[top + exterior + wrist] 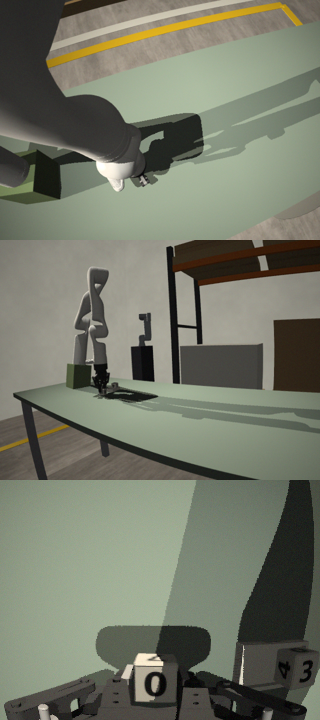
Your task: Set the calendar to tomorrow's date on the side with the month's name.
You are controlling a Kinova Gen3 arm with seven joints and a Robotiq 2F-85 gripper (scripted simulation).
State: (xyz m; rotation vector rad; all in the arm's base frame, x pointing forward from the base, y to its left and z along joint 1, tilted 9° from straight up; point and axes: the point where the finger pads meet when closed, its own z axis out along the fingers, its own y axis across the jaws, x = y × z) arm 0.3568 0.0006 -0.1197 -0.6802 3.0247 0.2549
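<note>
The white cube is 10 mm below my hand. Round my hand: white tray 50 mm behind, 100 mm to the left, 20 mm below.
</note>
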